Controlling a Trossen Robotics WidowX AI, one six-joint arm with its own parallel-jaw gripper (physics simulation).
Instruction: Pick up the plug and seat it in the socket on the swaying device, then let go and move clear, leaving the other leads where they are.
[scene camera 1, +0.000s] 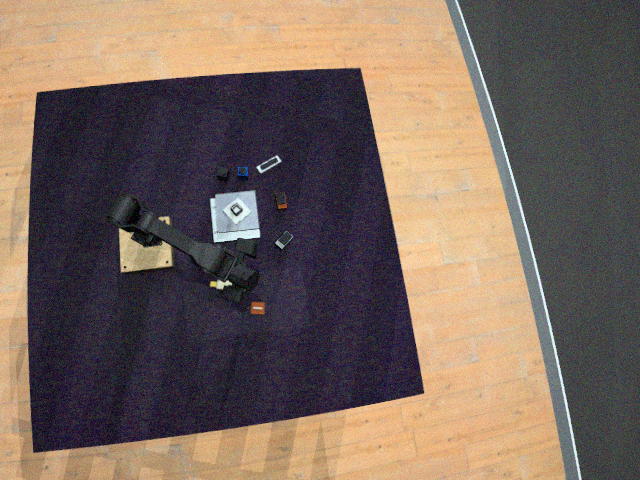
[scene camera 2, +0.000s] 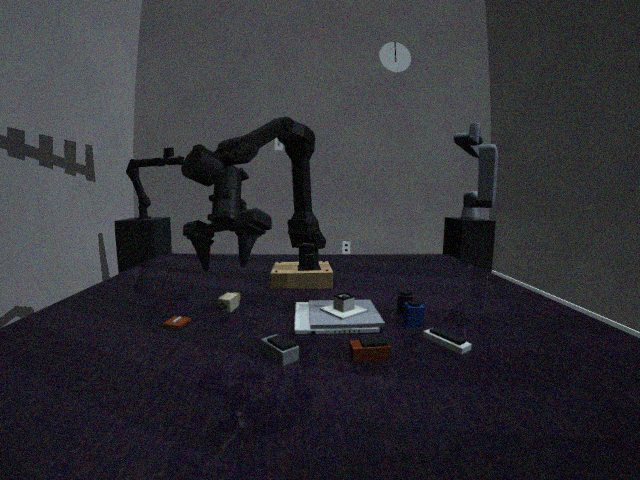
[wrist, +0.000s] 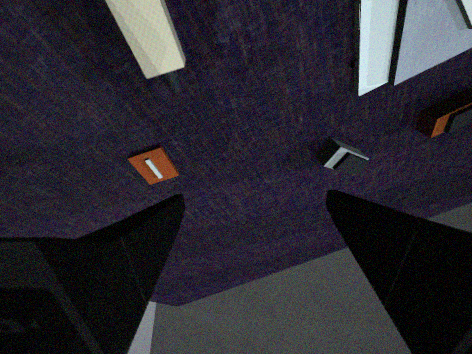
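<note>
The plug (scene camera 1: 221, 284) (scene camera 2: 229, 301) (wrist: 155, 42) is a cream block with a yellow end in scene camera 1, lying on the dark mat. The arm partly covers it there. My gripper (scene camera 1: 241, 271) (scene camera 2: 224, 267) (wrist: 254, 198) is open and empty. It hangs above the mat, higher than the plug, which shows at the upper left of the wrist view, apart from the fingers. The socket (scene camera 1: 236, 209) (scene camera 2: 343, 302) is a small grey block with a square opening, on a white diamond-shaped base. It stands on the device (scene camera 1: 248, 198) (scene camera 2: 373, 315) (wrist: 430, 45), a grey plate over a white tray.
An orange tile (scene camera 1: 257, 308) (scene camera 2: 177, 321) (wrist: 154, 166) lies near the plug. Around the device are a grey block (scene camera 1: 284, 239) (scene camera 2: 281, 349) (wrist: 340, 155), an orange block (scene camera 1: 281, 205) (scene camera 2: 370, 352) (wrist: 439, 125), a white bar (scene camera 1: 268, 163) (scene camera 2: 447, 341), a blue block (scene camera 1: 242, 172) (scene camera 2: 414, 314) and a black block (scene camera 1: 222, 173).
</note>
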